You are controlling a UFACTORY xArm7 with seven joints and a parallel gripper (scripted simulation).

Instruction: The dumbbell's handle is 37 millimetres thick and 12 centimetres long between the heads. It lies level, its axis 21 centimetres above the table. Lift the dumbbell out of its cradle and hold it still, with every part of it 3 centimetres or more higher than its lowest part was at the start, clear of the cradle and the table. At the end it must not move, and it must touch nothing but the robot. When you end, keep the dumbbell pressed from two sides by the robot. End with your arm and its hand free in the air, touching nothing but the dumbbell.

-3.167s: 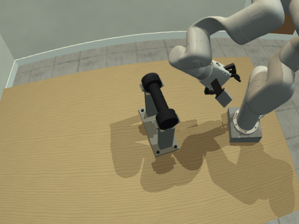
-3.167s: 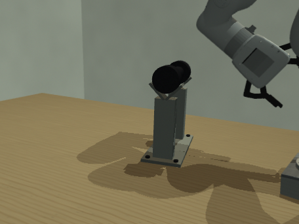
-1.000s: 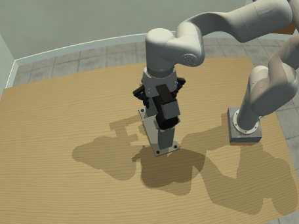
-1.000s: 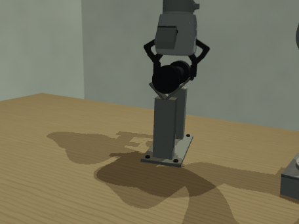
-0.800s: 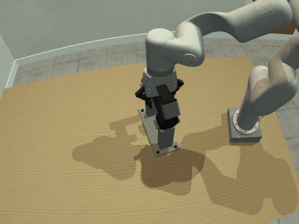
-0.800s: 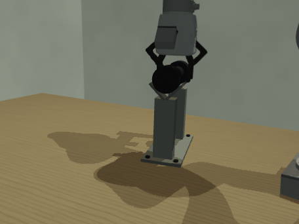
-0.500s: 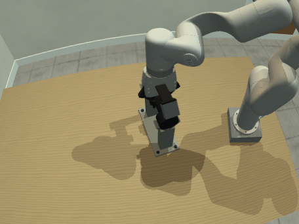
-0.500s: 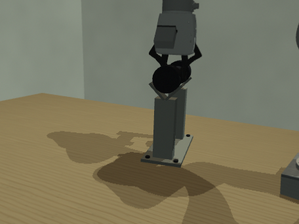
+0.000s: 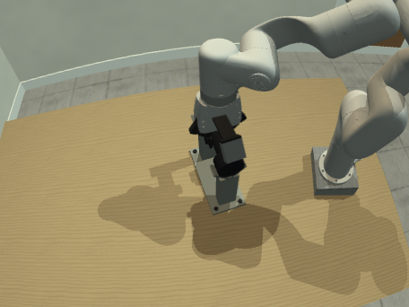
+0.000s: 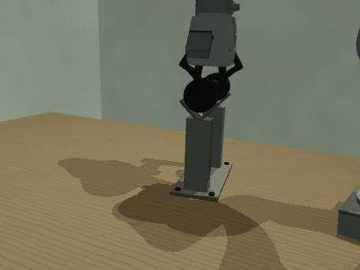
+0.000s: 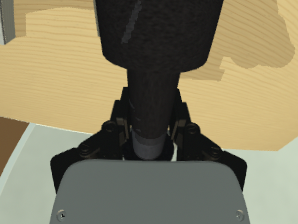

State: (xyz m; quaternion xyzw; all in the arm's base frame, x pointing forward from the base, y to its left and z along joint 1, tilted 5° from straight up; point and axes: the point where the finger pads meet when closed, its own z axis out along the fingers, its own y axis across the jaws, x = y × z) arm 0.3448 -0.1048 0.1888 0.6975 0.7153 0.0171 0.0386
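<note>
Now: hand 120 mm above the cradle. Round my hand: black dumbbell right at my hand.
</note>
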